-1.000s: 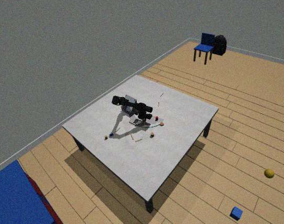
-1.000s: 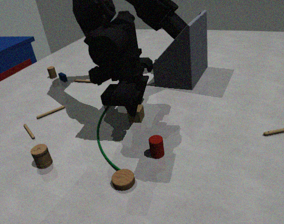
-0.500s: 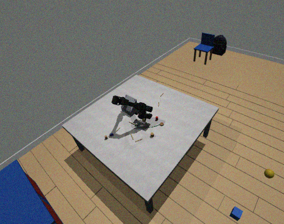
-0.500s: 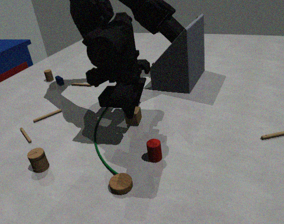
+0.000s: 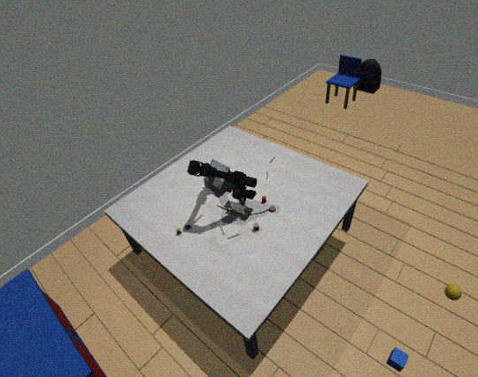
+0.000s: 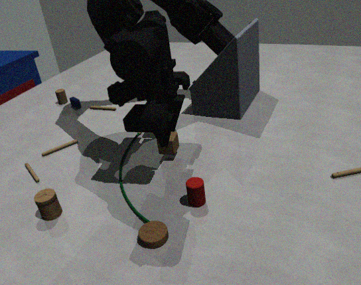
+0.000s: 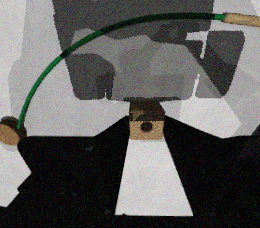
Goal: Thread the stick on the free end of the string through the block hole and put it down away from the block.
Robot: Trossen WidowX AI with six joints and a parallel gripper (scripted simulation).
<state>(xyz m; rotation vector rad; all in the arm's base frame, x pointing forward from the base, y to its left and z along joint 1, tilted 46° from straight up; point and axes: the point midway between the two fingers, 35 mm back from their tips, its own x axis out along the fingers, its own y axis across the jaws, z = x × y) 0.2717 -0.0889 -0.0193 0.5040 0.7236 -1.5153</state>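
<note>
The red cylinder lies 11 cm ahead of my gripper tip, 9 cm to the left of it and 1 cm below it. The rest, counted from my gripper tip: blue piece (34 cm to the right, 17 cm behind, 2 cm below); then wooden block (right at my gripper tip); then round wooden button (19 cm ahead, 6 cm to the left, 3 cm below).
</note>
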